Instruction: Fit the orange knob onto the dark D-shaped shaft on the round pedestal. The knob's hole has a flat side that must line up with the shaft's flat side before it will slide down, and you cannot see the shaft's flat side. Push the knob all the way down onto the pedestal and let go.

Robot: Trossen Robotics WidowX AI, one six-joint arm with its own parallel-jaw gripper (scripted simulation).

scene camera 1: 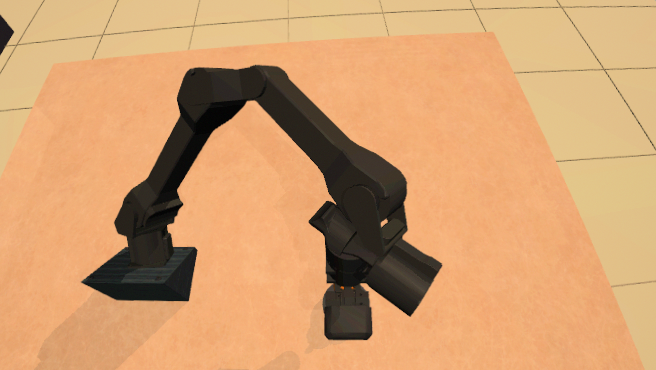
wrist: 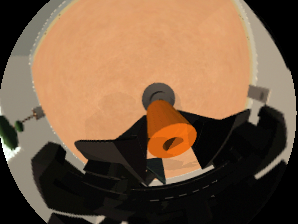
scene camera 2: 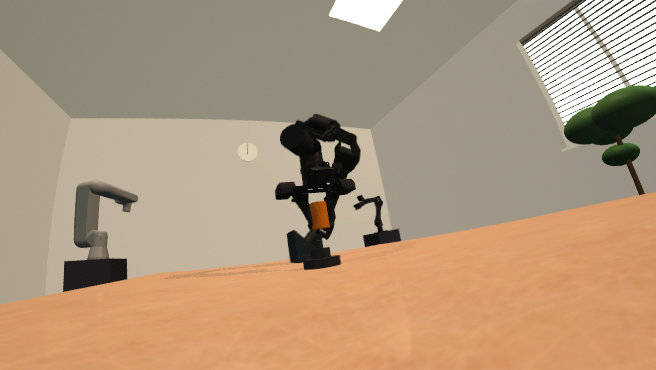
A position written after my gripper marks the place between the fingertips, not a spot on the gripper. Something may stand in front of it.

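I see an orange knob point(wrist: 169, 134) here. My gripper point(scene camera 1: 345, 285) holds the orange knob, and I see my gripper point(wrist: 160, 115) in the wrist view too, while scene camera 2 also shows my gripper point(scene camera 2: 320, 225).
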